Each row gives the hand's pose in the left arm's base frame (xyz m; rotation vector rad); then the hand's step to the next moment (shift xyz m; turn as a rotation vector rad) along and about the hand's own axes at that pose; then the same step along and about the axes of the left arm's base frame.
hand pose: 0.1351 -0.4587 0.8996 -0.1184 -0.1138 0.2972
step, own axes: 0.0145 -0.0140 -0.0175 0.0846 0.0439 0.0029
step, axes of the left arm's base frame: 0.0200 -0.0107 -0.0140 0.0675 0.0672 0.0050
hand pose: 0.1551 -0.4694 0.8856 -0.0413 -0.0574 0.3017
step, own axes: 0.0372 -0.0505 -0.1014 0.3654 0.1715 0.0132
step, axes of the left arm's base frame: 0.0567 -0.0403 -0.0968 0.2968 0.2730 0.0231
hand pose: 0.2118 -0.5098 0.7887 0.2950 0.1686 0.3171
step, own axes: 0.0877 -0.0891 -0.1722 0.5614 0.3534 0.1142
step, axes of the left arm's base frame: 0.0713 -0.0075 -0.2004 0.4502 0.4767 0.1521
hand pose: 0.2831 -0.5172 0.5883 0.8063 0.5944 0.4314
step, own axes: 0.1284 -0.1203 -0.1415 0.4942 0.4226 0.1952
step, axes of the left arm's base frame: 0.0225 0.0745 -0.2120 0.4420 0.4379 0.2716
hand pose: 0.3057 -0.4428 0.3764 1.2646 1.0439 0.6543
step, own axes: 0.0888 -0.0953 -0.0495 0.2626 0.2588 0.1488
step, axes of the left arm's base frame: -0.0207 0.0777 -0.1138 0.2802 0.2205 0.1760
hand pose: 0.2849 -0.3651 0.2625 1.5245 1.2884 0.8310
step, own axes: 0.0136 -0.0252 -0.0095 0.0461 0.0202 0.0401
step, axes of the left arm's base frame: -0.0142 0.0155 -0.0216 0.0535 0.0356 0.0026
